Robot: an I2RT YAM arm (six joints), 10 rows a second.
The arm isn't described. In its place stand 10 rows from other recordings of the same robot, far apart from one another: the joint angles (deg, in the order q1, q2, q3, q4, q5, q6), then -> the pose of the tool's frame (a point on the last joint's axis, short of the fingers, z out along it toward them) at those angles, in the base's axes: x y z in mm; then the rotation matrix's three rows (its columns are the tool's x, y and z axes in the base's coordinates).
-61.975 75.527 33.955 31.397 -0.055 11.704 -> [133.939, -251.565, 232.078], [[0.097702, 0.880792, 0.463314], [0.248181, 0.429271, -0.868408], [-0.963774, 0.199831, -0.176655]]
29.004 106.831 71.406 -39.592 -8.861 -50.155 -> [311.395, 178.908, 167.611], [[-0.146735, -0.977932, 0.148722], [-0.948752, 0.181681, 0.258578], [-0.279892, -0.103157, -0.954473]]
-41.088 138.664 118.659 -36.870 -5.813 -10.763 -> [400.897, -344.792, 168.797], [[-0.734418, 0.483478, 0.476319], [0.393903, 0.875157, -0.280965], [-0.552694, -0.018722, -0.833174]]
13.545 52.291 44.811 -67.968 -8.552 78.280 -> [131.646, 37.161, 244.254], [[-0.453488, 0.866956, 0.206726], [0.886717, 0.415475, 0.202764], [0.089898, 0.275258, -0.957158]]
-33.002 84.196 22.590 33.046 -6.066 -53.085 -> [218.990, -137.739, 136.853], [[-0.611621, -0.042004, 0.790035], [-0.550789, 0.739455, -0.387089], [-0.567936, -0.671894, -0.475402]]
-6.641 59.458 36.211 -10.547 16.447 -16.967 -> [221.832, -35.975, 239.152], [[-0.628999, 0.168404, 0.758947], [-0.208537, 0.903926, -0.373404], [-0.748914, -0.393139, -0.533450]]
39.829 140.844 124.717 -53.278 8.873 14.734 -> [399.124, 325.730, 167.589], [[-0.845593, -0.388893, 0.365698], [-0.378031, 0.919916, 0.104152], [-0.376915, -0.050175, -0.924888]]
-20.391 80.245 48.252 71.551 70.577 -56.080 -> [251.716, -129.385, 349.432], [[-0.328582, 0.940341, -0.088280], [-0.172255, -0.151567, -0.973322], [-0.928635, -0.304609, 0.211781]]
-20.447 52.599 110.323 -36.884 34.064 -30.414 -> [27.205, -31.424, 599.224], [[-0.107342, 0.841325, 0.529764], [-0.407558, 0.448781, -0.795294], [-0.906848, -0.301278, 0.294716]]
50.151 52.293 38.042 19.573 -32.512 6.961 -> [122.647, 176.812, 329.855], [[-0.061027, -0.990231, 0.125376], [0.086377, 0.119899, 0.989021], [-0.994392, 0.071186, 0.078217]]
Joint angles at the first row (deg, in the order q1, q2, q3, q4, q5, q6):
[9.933 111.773 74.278 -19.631 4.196 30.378]
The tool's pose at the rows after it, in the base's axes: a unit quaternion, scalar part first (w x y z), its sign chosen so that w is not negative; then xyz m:
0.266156 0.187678 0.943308 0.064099 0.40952 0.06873 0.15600
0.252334 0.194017 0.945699 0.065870 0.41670 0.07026 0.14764
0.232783 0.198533 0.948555 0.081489 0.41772 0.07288 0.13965
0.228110 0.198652 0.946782 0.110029 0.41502 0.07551 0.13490
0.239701 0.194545 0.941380 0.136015 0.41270 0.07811 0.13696
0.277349 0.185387 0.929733 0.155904 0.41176 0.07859 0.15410
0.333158 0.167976 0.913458 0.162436 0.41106 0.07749 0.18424
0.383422 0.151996 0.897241 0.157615 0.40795 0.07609 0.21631
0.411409 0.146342 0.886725 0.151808 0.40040 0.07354 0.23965
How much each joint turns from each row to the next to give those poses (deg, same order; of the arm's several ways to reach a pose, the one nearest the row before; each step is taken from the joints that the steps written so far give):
[-0.065 2.498 1.671 -0.496 -0.213 0.870]
[-0.009 2.553 2.102 -1.043 -0.554 0.878]
[0.139 1.386 0.489 -0.627 -2.222 1.208]
[0.159 -0.140 -1.603 2.219 -3.040 1.002]
[0.224 -1.086 -1.786 3.185 -2.141 0.529]
[0.034 -2.866 -1.346 3.564 -0.632 -0.361]
[-0.044 -4.073 -0.304 2.766 1.028 -1.869]
[0.044 -4.041 0.488 1.037 1.831 -2.194]
[-0.043 -3.583 -0.080 -0.444 1.345 -1.130]

